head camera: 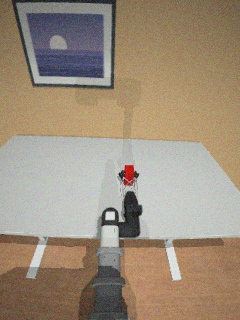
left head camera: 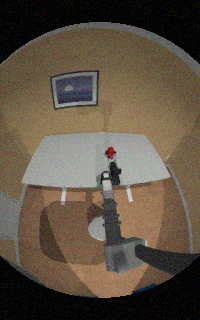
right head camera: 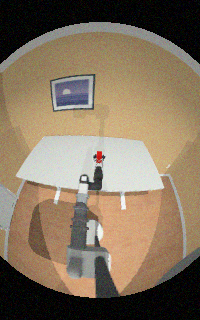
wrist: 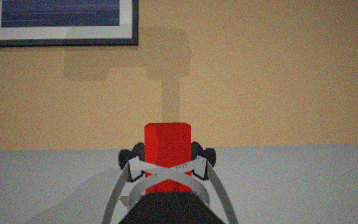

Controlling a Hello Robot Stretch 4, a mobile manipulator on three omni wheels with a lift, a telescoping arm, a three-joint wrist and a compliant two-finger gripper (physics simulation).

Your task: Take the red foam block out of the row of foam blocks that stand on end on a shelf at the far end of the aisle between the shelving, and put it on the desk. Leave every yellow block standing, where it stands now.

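Where they show: gripper, between the fingertips: (head camera: 128, 171) (left head camera: 109, 150) (right head camera: 98, 154) (wrist: 167, 154); robot's base, origin of its link: (left head camera: 101, 226) (right head camera: 89, 230).
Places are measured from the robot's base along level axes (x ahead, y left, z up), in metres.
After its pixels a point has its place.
Note:
The red foam block (head camera: 129, 173) @[y -0.091, x 0.634, z 1.014 m] (left head camera: 111, 150) @[y -0.097, x 0.640, z 1.018 m] (right head camera: 99, 155) @[y -0.098, x 0.637, z 1.012 m] (wrist: 168, 142) @[y -0.094, x 0.631, z 1.002 m] is between the two dark fingertips of my gripper (head camera: 129, 176) @[y -0.094, x 0.684, z 0.981 m] (left head camera: 110, 153) @[y -0.094, x 0.684, z 0.981 m] (right head camera: 99, 158) (wrist: 167, 154) @[y -0.094, x 0.684, z 0.981 m], which is shut on it. In the wrist view the block points away from me, with a fingertip against each side. Block and gripper are over the white desk (head camera: 55, 190) @[y 0.282, x 0.594, z 0.922 m] (left head camera: 60, 165) @[y 0.372, x 0.572, z 0.922 m] (right head camera: 50, 165) @[y 0.372, x 0.565, z 0.922 m] (wrist: 300, 185) @[y -0.290, x 0.719, z 0.922 m], right of its middle in the head view. I cannot tell whether the block touches the desk top. The yellow blocks and their shelf do not show in these views.
A framed picture (head camera: 68, 45) @[y 0.267, x 1.166, z 1.518 m] (left head camera: 75, 90) @[y 0.247, x 1.165, z 1.484 m] (right head camera: 73, 93) @[y 0.234, x 1.165, z 1.490 m] (wrist: 60, 15) @[y 0.269, x 1.166, z 1.387 m] hangs on the tan wall (head camera: 180, 75) @[y -0.434, x 1.162, z 1.392 m] behind the desk. My arm (head camera: 109, 270) @[y -0.002, x 0.210, z 1.071 m] reaches over the desk's front edge. Two white desk legs (head camera: 36, 260) (head camera: 173, 262) stand on the wooden floor (head camera: 200, 285) @[y -0.783, x 0.335, z -0.028 m].

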